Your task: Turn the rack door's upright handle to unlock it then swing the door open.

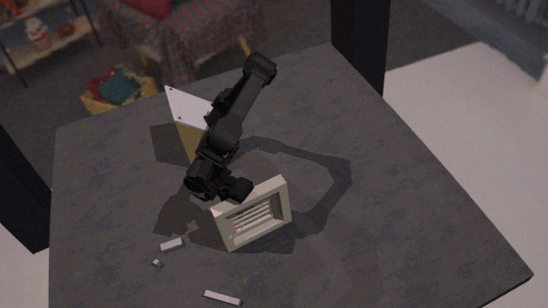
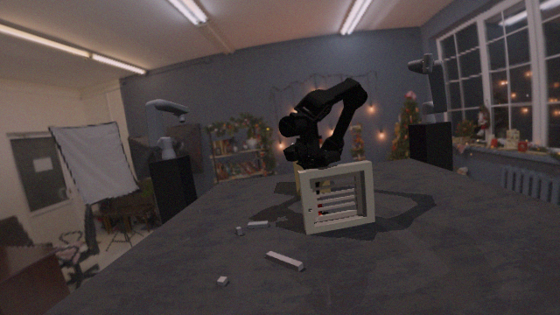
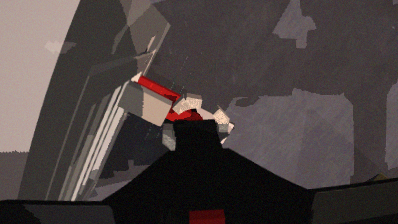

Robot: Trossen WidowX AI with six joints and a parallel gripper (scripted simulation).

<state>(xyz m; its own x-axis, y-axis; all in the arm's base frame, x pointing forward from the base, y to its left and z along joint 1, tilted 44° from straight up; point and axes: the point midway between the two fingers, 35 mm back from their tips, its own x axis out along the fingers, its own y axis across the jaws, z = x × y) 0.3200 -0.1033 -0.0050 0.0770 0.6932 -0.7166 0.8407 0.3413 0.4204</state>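
Right now the door handle is 20 mm below my gripper tip. From my gripper tip the other things lie so: tiny cube (250 mm to the right, 110 mm below, 30 mm ahead).
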